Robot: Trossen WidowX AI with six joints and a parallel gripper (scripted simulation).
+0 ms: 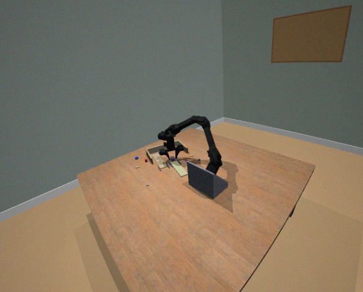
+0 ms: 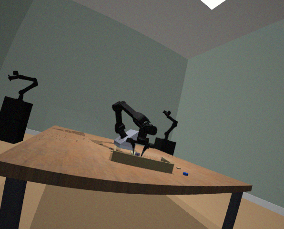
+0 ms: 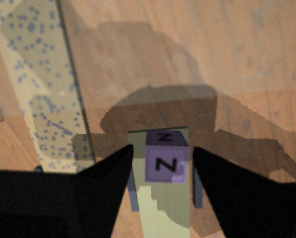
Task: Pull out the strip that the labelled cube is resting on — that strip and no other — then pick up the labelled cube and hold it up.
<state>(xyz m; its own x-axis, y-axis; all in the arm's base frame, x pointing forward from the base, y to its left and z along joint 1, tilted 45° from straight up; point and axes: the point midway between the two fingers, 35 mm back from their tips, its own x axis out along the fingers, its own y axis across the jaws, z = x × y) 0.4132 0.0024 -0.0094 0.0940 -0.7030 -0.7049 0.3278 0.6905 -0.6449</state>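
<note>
Right now my gripper tip is 10 cm past the small tan block, 8 cm to the left of it and 1 cm above it. From my gripper tip the other things lie so: red piece 17 cm to the left, 15 cm ahead, 1 cm below; then small blue piece 26 cm ahead, 21 cm to the left, 1 cm below.
</note>
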